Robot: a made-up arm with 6 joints.
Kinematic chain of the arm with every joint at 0, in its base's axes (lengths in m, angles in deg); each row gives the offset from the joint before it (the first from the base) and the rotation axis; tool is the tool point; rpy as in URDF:
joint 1: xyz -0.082 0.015 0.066 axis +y
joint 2: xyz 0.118 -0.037 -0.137 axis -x
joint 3: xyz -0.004 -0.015 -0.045 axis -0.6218 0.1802 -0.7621
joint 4: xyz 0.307 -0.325 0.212 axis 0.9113 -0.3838 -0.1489
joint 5: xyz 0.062 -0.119 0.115 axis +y
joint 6: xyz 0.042 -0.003 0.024 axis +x
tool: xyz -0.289 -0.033 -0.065 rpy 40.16 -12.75 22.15
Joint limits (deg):
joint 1: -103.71..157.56
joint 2: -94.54..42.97
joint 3: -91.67..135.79
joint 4: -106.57..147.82
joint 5: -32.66..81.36
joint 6: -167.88..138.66
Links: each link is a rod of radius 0.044 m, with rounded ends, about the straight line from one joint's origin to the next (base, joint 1, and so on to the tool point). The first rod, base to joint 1, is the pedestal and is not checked.
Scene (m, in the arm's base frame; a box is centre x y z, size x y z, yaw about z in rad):
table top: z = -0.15
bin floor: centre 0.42 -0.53 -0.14 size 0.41 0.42 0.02 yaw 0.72
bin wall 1: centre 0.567 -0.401 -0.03 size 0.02 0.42 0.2 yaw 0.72
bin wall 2: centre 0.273 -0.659 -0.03 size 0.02 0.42 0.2 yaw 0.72
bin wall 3: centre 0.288 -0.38 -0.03 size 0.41 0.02 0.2 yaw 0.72
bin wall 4: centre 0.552 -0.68 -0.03 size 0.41 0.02 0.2 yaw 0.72
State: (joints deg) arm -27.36 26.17 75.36 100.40 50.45 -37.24
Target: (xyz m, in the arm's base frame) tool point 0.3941 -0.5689 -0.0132
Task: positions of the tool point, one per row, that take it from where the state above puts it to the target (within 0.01 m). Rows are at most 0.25 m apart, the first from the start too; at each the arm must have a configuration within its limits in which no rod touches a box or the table.
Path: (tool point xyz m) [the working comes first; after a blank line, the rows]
Joints at the target: -47.40 -15.63 6.22 115.17 79.44 -47.60
Straight joint move there: touches bin wall 2.

1: -0.3670 -0.2722 0.1764
2: -0.3199 -0.4158 0.1378
3: -0.1731 -0.5514 0.1211
4: 0.0143 -0.6278 0.1261
5: 0.2143 -0.6339 0.1667
6: 0.3940 -0.5689 0.2485
7: 0.4096 -0.5712 0.1168
8: 0.3941 -0.5689 -0.0132

